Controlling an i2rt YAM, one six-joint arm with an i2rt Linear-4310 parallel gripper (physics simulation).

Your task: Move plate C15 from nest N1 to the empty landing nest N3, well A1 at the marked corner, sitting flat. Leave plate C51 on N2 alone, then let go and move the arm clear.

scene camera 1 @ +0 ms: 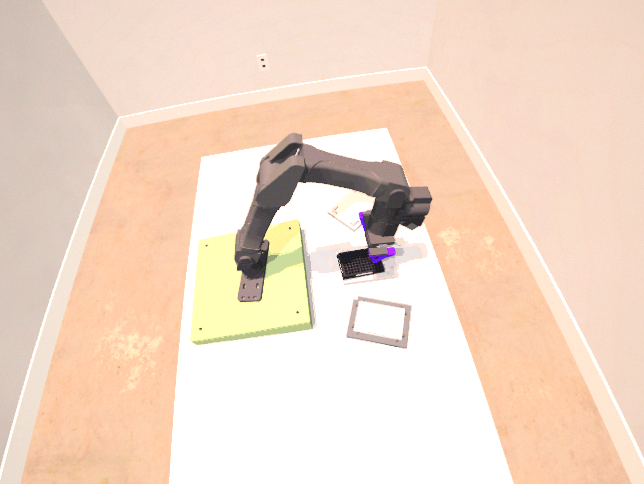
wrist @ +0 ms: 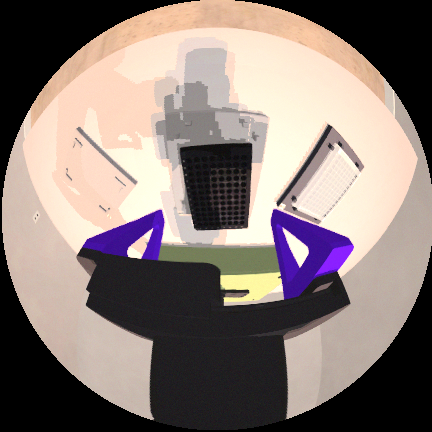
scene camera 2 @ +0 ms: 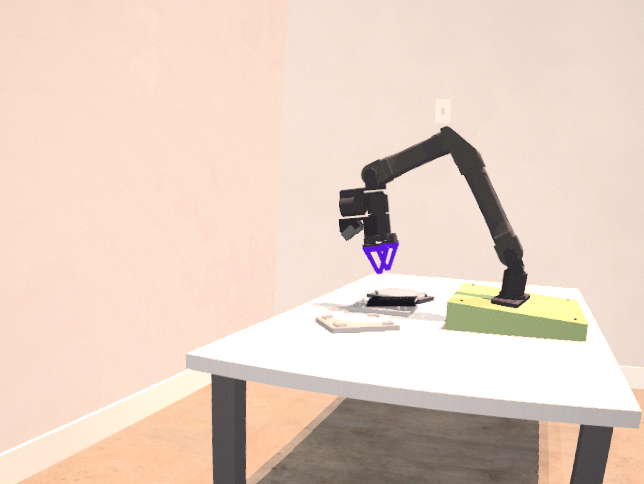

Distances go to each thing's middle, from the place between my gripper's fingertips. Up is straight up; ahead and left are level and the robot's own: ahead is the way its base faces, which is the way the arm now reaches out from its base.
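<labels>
Black perforated plate (scene camera 1: 356, 263), from my hand: 1 cm to the right, 3 cm behind, 8 cm below.
</labels>
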